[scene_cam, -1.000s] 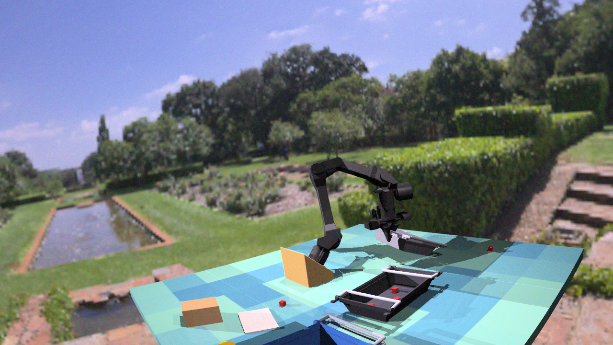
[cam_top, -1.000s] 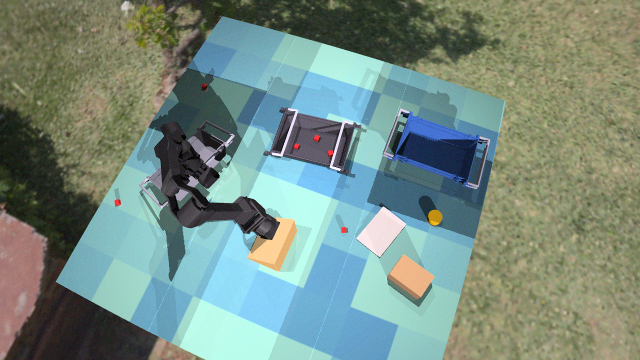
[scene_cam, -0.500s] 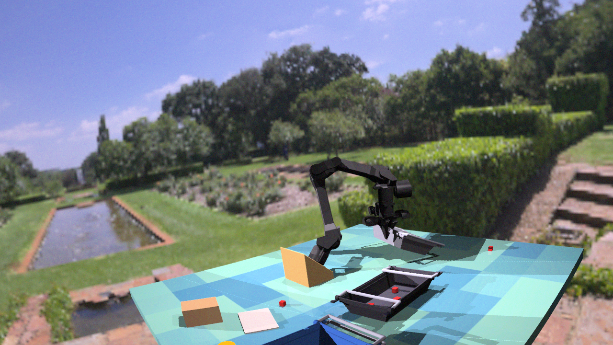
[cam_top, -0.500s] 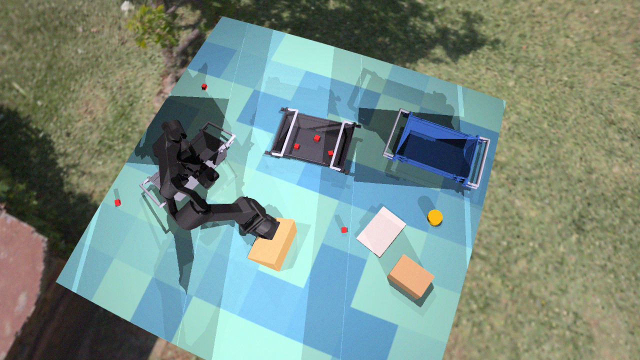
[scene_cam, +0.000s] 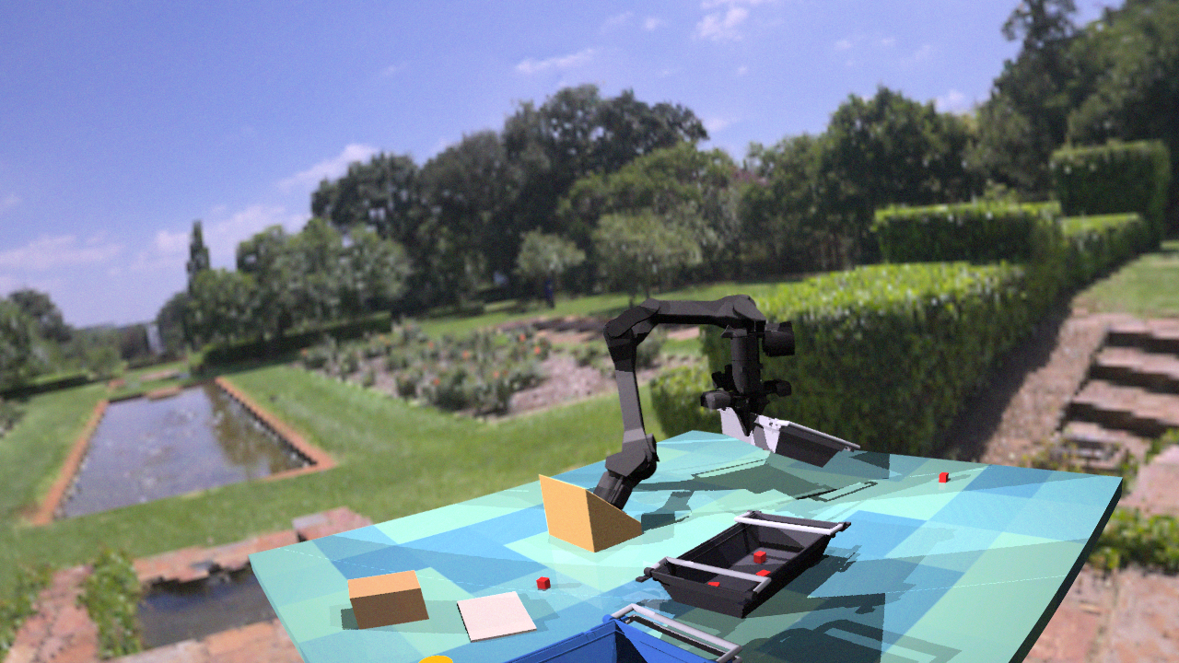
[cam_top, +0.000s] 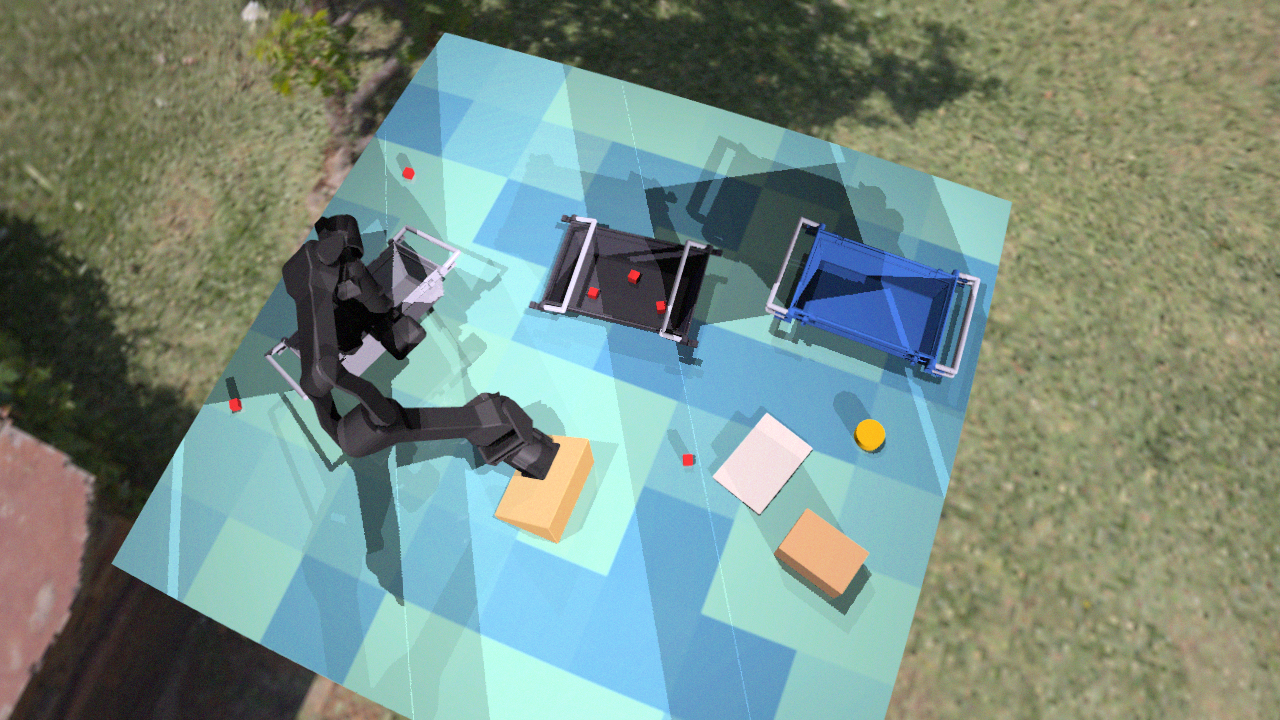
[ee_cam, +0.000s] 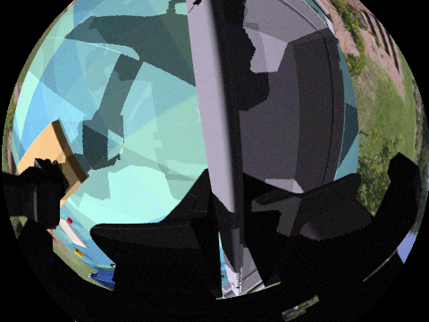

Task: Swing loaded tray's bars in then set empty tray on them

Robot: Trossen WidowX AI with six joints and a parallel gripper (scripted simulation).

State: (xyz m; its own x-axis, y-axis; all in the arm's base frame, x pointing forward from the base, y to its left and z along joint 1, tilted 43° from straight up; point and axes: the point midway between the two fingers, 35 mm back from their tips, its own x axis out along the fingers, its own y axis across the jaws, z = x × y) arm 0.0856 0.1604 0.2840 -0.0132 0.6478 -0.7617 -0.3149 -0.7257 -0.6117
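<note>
The grey tray lies 80 mm to the left of my gripper tip, 30 mm ahead of it and 10 mm below it. Round my gripper tip: yellow disc: 800 mm to the right, 180 mm ahead, 120 mm below; white flat plate: 640 mm to the right, 130 mm below, 70 mm ahead; brown box: 780 mm to the right, 100 mm below, 50 mm behind.
</note>
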